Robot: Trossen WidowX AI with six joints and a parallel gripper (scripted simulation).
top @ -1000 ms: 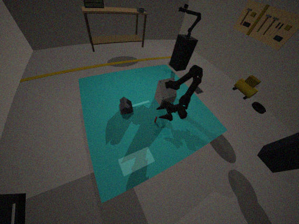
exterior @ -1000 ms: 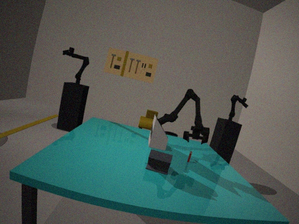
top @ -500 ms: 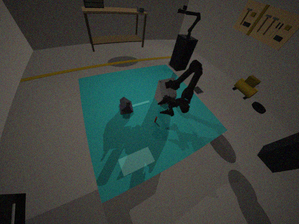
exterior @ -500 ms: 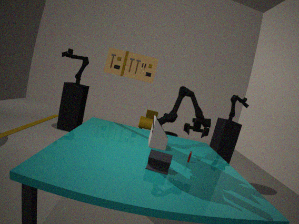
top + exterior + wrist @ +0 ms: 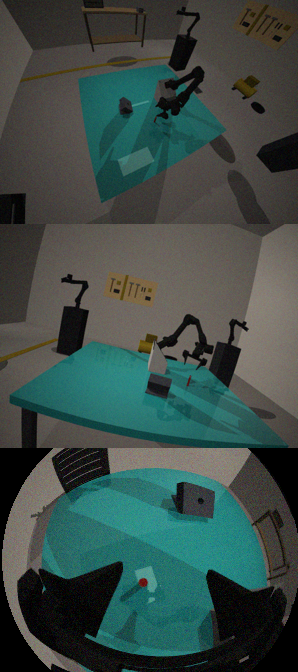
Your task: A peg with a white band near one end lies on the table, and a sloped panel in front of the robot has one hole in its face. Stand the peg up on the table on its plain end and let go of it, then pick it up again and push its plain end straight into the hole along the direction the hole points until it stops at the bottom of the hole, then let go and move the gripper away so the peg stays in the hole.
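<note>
Right now my gripper tip is 9 cm above the red peg and 2 cm to the right of it. From my gripper tip the other things lie so: sloped grey panel (23 cm to the right, 18 cm ahead, 10 cm below).
</note>
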